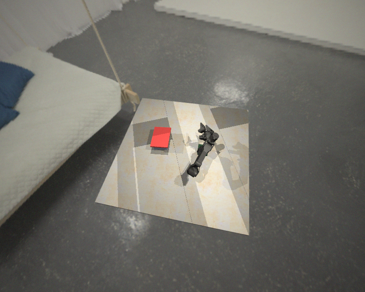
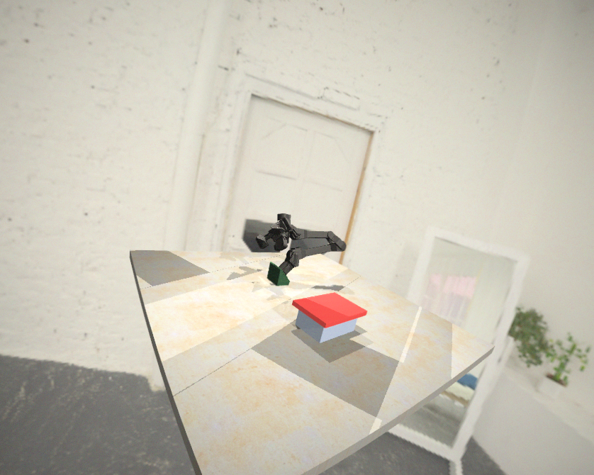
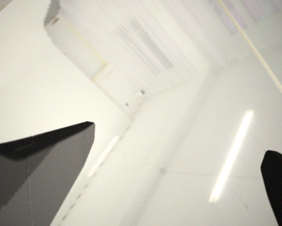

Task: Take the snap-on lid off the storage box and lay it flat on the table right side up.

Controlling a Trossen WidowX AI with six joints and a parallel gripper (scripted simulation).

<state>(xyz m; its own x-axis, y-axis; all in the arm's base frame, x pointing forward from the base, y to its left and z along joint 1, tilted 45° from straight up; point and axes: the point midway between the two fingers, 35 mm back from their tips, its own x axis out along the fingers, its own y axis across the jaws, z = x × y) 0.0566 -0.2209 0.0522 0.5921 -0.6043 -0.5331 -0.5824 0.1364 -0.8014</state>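
Now: the red lid 380 mm ahead of my gripper tip, 170 mm below it and 150 mm to the left of it.
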